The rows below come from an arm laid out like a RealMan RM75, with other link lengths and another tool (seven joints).
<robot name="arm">
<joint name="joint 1" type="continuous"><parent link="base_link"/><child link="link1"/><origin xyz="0.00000 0.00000 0.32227" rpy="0.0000 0.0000 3.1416"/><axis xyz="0 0 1"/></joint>
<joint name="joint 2" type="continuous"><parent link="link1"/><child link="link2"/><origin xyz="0.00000 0.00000 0.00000" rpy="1.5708 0.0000 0.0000"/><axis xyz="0 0 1"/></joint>
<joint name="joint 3" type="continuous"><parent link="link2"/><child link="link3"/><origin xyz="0.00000 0.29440 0.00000" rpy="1.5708 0.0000 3.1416"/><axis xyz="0 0 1"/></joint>
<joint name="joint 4" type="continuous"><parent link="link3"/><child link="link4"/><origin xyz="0.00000 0.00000 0.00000" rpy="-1.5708 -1.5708 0.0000"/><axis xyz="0 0 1"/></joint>
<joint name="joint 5" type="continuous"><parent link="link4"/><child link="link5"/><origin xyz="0.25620 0.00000 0.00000" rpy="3.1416 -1.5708 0.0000"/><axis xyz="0 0 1"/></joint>
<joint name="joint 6" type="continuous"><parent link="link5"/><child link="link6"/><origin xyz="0.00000 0.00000 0.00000" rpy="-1.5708 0.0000 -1.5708"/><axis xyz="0 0 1"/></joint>
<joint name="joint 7" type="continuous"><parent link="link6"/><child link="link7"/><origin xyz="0.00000 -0.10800 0.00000" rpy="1.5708 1.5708 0.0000"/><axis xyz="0 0 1"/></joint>
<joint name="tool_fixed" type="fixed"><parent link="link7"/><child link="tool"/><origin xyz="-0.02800 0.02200 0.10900" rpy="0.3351 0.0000 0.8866"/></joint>
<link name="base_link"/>
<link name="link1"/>
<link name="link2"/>
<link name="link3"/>
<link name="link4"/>
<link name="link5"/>
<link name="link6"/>
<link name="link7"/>
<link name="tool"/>
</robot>
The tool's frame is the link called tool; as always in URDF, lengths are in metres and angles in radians. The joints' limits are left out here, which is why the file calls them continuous.
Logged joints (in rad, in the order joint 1, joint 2, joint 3, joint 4, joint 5, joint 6, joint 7), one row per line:
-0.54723, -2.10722, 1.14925, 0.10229, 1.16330, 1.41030, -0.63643
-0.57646, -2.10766, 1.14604, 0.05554, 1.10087, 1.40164, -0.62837
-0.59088, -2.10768, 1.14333, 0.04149, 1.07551, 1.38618, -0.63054
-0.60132, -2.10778, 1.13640, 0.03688, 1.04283, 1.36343, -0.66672
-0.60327, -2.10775, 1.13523, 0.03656, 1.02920, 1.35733, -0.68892
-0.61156, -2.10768, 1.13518, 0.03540, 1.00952, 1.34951, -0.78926
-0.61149, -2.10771, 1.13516, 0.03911, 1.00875, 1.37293, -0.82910
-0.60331, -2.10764, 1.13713, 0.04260, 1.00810, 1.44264, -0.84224
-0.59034, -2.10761, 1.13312, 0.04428, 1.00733, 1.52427, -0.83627
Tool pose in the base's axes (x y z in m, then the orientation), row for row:
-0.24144, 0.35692, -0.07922, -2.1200, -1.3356, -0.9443
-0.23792, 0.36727, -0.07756, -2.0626, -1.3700, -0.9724
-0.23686, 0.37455, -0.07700, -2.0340, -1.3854, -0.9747
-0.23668, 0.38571, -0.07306, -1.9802, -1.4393, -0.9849
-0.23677, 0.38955, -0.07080, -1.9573, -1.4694, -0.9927
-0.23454, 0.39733, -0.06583, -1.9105, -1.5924, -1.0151
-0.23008, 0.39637, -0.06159, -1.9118, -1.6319, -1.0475
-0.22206, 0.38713, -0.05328, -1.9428, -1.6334, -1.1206
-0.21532, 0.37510, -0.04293, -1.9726, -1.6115, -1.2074
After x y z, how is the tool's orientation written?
As a rotation vector, in radians.
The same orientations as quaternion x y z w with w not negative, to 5 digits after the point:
-0.77053, -0.48543, -0.34321, 0.22989
-0.75300, -0.50015, -0.35500, 0.23837
-0.74504, -0.50746, -0.35703, 0.24479
-0.72684, -0.52830, -0.36151, 0.24880
-0.71800, -0.53902, -0.36415, 0.24762
-0.69285, -0.57749, -0.36813, 0.22569
-0.68675, -0.58621, -0.37628, 0.20772
-0.68846, -0.57882, -0.39710, 0.18249
-0.69070, -0.56426, -0.42277, 0.16067

